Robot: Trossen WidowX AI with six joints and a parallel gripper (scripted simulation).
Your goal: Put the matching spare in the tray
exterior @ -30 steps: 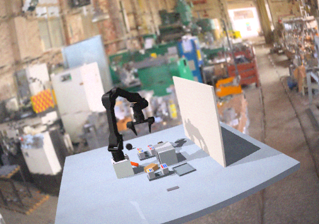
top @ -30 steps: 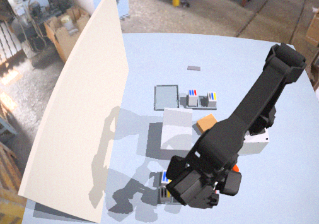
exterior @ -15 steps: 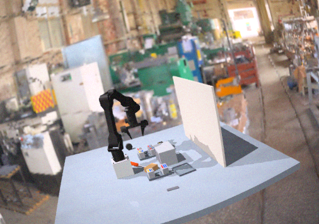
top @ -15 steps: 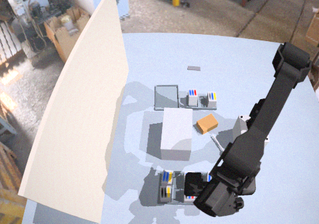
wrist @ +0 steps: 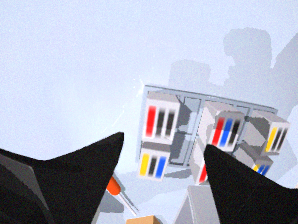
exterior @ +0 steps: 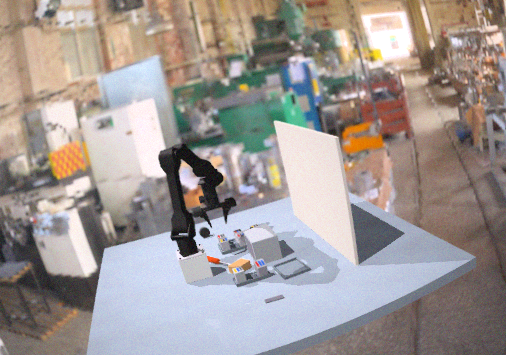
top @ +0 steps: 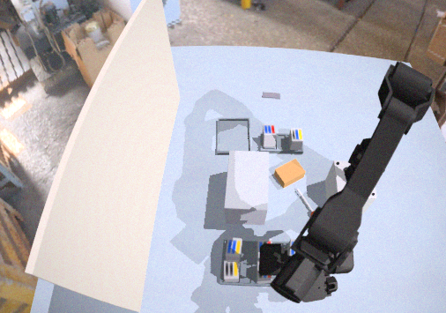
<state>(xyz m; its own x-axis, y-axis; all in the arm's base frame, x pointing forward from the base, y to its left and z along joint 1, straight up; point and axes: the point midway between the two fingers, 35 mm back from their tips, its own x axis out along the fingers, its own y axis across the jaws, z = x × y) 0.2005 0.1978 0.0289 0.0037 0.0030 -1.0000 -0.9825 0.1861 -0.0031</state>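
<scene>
My gripper tip is 6 cm above the grey spare block. Also, from my gripper tip: cardboard box: 29 cm to the right, 8 cm below, 5 cm behind; then black tape roll: 19 cm to the left, 7 cm below, 2 cm behind; then mounted unit: 23 cm to the right, 8 cm ahead, 5 cm below.
</scene>
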